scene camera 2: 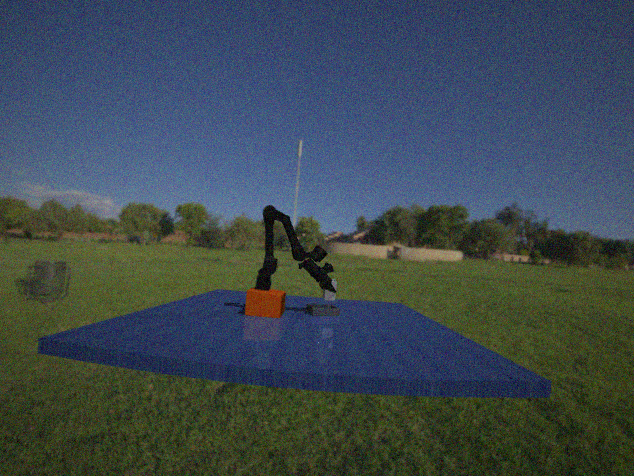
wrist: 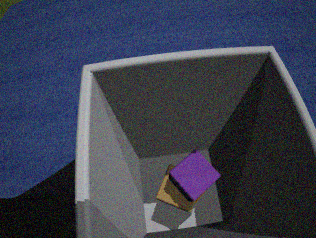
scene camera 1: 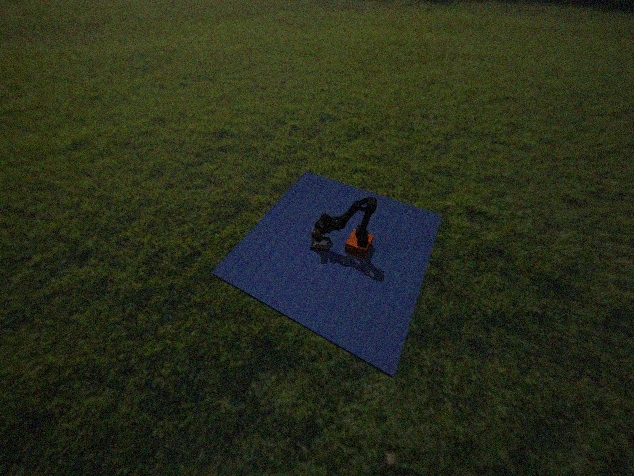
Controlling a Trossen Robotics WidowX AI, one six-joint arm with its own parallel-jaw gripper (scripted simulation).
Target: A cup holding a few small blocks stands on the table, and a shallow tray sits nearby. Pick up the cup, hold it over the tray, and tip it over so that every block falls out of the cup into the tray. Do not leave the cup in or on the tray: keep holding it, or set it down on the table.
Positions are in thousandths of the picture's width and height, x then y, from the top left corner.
Observation:
I see a square cup (wrist: 755, 452), a tan block (wrist: 533, 813) and a purple block (wrist: 616, 733).
Scene camera 2 does not show the tan block, which is hidden by the square cup. Scene camera 1 does not show the tan block, which is hidden by my gripper.

